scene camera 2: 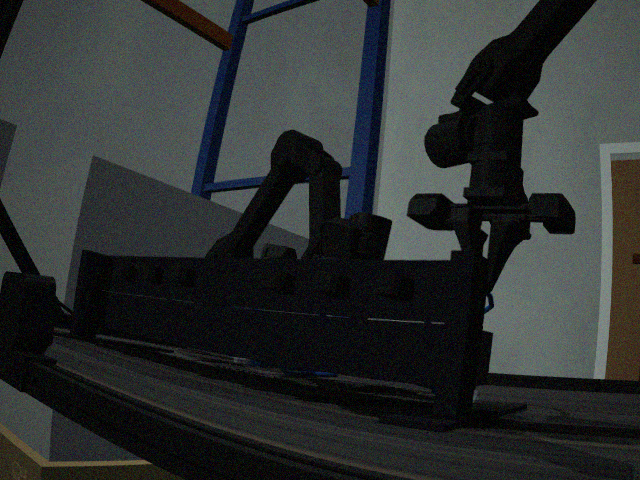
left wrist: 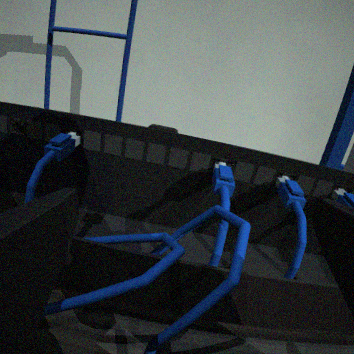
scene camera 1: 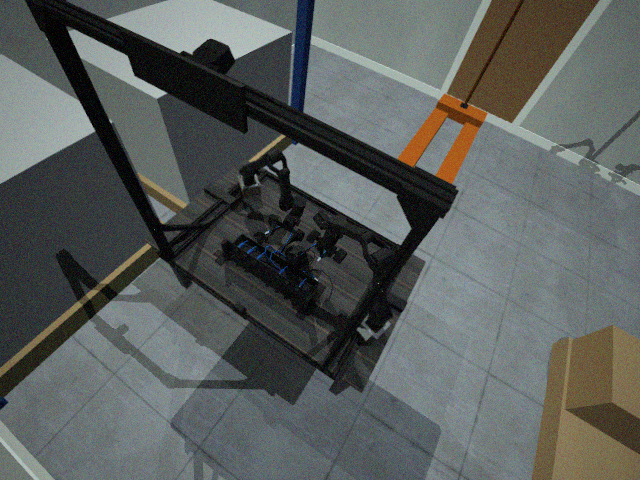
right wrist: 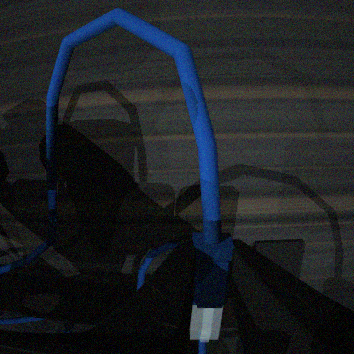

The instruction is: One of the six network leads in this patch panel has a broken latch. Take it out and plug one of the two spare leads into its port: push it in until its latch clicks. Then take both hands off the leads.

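Frame: origin at the left arm's base, x back, y right, z up, level; centimetres.
Seen in the pictures: left gripper, fingertip midpoint: point(left wrist: 200, 206) point(scene camera 1: 277, 241); right gripper, fingertip midpoint: point(scene camera 1: 322, 255) point(right wrist: 209, 250); left arm's base, link origin: point(scene camera 1: 249, 180); right arm's base, link origin: point(scene camera 1: 375, 322).
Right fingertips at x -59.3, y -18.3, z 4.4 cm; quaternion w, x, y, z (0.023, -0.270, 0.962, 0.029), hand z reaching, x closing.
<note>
Pixels of each thing's top centre, then the offset from my right fingertips to it. "spot": a spot on its surface instead.
- dark patch panel, top centre: point(left wrist: 143, 134) point(scene camera 2: 246, 262) point(scene camera 1: 270, 262) dx +4.3, dy +23.7, dz -0.4 cm
- blue lead plug, surface spot: point(right wrist: 211, 272) spot: dx +0.0, dy +0.0, dz +1.2 cm
- pale plug, surface spot: point(scene camera 1: 266, 232) spot: dx +27.0, dy +18.5, dz -10.1 cm
- blue cable, surface spot: point(right wrist: 145, 270) spot: dx -0.8, dy +9.3, dz -8.9 cm
The dark patch panel point(scene camera 1: 268, 270) point(scene camera 2: 273, 330) point(left wrist: 130, 167) stands across the table. Blue leads point(left wrist: 61, 145) point(left wrist: 223, 176) point(left wrist: 291, 193) sit in its ports; a fourth is partly cut off at the right edge of the left wrist view. I cannot tell which latch is broken. My right gripper point(scene camera 2: 486, 286) point(right wrist: 209, 250) is shut on a blue lead plug point(right wrist: 211, 272), its clear tip pointing down in the right wrist view, and holds it up beside the panel's right end in scene camera 2. My left gripper point(left wrist: 200, 206) is open before the panel, holding no lead; the panel hides it in scene camera 2.
Loose blue cable loops point(left wrist: 235, 275) point(left wrist: 145, 277) cross in front of the panel, below the left fingers. A pale plug point(scene camera 1: 266, 232) shows near the left arm. A black gantry frame point(scene camera 1: 330, 149) spans the table. Another blue cable point(right wrist: 145, 270) lies beside the right fingers.
</note>
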